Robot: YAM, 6 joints.
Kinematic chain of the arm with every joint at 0, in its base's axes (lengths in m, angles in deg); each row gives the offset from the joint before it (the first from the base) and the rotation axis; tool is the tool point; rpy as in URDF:
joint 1: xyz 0 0 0.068 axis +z
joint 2: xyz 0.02 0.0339 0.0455 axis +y
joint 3: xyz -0.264 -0.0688 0 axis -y
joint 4: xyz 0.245 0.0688 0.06 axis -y
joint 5: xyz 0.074 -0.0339 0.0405 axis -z
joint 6: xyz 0.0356 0 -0.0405 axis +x
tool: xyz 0 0 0 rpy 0 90 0
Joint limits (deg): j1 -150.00..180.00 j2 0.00..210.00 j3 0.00..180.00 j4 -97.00..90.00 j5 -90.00..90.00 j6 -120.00..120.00
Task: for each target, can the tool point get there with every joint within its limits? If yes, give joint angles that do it. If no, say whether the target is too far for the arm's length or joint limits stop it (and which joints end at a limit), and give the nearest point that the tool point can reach.
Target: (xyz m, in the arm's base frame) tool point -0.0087 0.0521 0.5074
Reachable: yes | joints 78.02 32.92 60.49 26.23 -32.84 -25.21
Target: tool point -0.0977 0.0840 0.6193
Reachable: yes | joints 124.91 67.32 98.09 41.78 -64.23 86.10
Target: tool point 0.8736 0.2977 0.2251
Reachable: no: too far | nearest point 0.6068 0.2068 0.1903 | short by 0.284 m
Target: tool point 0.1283 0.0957 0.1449
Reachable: yes | joints 48.25 90.37 36.22 -75.35 64.07 82.53
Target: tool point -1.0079 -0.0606 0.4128
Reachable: no: too far | nearest point -0.6186 -0.0048 0.2949 | short by 0.411 m
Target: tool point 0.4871 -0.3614 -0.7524
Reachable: no: too far | nearest point 0.3270 -0.2427 -0.3437 | short by 0.455 m
